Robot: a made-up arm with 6 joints. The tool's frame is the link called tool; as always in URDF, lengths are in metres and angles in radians. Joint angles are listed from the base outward.
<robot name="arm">
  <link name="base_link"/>
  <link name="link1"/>
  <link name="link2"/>
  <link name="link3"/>
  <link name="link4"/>
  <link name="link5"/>
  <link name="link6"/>
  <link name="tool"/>
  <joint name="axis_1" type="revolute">
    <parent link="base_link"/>
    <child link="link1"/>
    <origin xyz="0 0 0.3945"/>
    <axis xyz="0 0 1"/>
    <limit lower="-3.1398" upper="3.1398"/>
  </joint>
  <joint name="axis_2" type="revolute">
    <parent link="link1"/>
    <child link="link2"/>
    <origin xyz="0 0 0"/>
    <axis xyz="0 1 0"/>
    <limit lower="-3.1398" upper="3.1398"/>
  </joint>
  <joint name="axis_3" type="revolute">
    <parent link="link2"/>
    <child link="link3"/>
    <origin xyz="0 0 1.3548"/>
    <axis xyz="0 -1 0"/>
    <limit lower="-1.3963" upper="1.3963"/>
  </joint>
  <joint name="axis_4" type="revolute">
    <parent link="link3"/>
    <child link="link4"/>
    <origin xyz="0 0 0"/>
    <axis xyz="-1 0 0"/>
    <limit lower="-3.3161" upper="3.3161"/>
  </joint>
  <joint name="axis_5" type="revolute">
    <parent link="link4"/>
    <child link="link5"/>
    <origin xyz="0.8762 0 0"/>
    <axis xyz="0 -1 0"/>
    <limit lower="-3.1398" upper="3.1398"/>
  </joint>
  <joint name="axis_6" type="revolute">
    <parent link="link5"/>
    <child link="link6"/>
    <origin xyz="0 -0.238 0"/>
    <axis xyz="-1 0 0"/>
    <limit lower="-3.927" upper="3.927"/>
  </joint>
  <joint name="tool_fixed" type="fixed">
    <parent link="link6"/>
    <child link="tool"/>
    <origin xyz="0 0 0"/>
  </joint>
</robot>
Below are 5 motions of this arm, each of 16 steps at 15 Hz.
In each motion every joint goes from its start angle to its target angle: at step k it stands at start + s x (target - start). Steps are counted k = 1, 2, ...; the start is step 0. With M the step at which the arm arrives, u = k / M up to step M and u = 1 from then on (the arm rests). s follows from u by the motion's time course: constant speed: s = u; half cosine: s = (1 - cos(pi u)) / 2; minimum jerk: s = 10 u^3 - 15 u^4 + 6 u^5.
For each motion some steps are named. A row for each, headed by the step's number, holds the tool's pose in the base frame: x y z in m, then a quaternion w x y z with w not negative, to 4 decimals.
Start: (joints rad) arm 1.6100 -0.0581 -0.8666 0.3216 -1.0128 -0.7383
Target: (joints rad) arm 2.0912 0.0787 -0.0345 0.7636 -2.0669 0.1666
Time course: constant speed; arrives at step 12
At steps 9, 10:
9: -0.1927 0.9408 1.6386 0.4704 -0.7979 0.2666 0.2664
10: -0.2445 0.9498 1.6957 0.4509 -0.8190 0.2453 0.2565

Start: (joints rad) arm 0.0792 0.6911 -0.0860 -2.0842 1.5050 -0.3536
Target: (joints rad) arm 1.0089 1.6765 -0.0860 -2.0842 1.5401 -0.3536
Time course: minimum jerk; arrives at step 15
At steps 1, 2, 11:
1: 1.3296 0.2261 0.6727 0.4311 0.4485 -0.2962 -0.7247
2: 1.3303 0.2470 0.6507 0.4394 0.4443 -0.2900 -0.7249
11: 0.5870 0.9201 -0.4451 0.8195 0.1201 -0.0814 -0.5544

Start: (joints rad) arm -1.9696 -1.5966 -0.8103 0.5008 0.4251 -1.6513
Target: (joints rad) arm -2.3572 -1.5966 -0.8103 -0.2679 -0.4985 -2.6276
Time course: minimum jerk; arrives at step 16
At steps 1, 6, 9, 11, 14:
1: 0.1250 0.8330 1.0601 0.7098 -0.1051 -0.5760 -0.3916
6: 0.1797 0.7959 1.0276 0.6130 0.0694 -0.7029 -0.3540
9: 0.2493 0.7362 0.9843 0.4407 0.2568 -0.8239 -0.2471
11: 0.2908 0.6931 0.9580 0.3177 0.3470 -0.8678 -0.1598
14: 0.3236 0.6544 0.9372 0.2121 0.4060 -0.8851 -0.0823

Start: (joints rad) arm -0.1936 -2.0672 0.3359 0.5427 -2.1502 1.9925
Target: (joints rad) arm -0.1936 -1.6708 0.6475 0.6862 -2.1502 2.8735
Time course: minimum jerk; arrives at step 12
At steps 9, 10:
9: -2.0479 0.2116 0.7398 0.3546 -0.8616 0.3244 -0.1633
10: -2.0504 0.2136 0.7789 0.3307 -0.8697 0.3335 -0.1515

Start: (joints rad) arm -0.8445 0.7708 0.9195 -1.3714 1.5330 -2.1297
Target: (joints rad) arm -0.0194 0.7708 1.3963 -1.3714 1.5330 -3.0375
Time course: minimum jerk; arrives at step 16
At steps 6, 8, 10, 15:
6: 1.4815 -1.1097 1.3842 0.1547 -0.4302 0.7368 -0.4981
8: 1.6543 -0.8145 1.4811 0.2699 -0.4518 0.6157 -0.5865
10: 1.7592 -0.4912 1.5767 0.3928 -0.4436 0.4832 -0.6445
15: 1.7897 -0.0852 1.6894 0.5417 -0.3920 0.3178 -0.6722

